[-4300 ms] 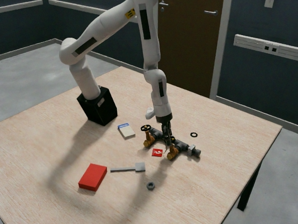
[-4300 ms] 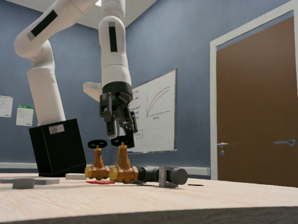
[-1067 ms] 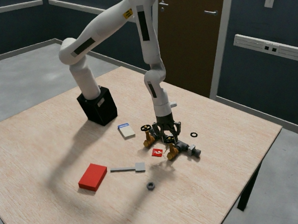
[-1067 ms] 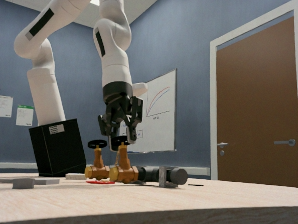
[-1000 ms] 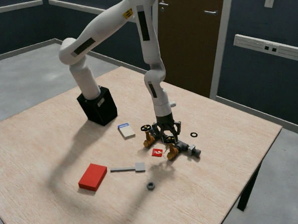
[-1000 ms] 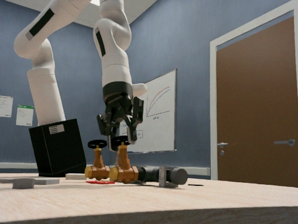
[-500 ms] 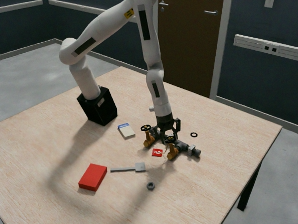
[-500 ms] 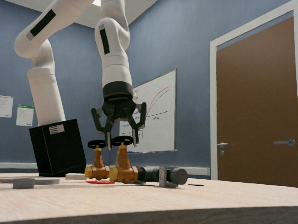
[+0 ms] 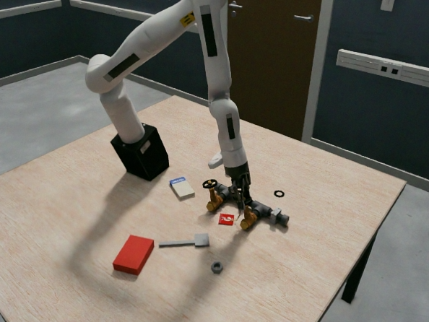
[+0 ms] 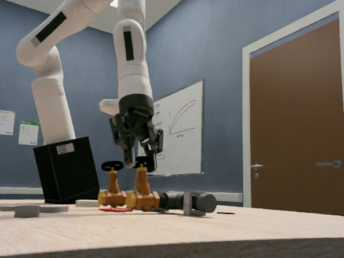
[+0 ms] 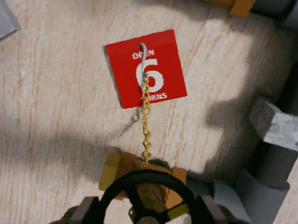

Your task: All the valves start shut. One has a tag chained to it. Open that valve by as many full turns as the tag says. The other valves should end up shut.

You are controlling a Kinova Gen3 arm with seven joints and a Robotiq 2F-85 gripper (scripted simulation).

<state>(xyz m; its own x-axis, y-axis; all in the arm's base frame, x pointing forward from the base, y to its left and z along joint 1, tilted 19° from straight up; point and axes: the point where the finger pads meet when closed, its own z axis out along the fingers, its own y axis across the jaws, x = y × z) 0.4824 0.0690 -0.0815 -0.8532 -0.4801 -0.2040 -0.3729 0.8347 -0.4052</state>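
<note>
The red tag lies 60 mm behind my hand, 30 mm to the right of it and 100 mm below it. The rest, counted from my hand: red block: 130 mm behind, 350 mm to the right, 80 mm below; white card box: 290 mm behind, 30 mm to the right, 90 mm below; grey t-shaped tool: 60 mm behind, 190 mm to the right, 90 mm below.
</note>
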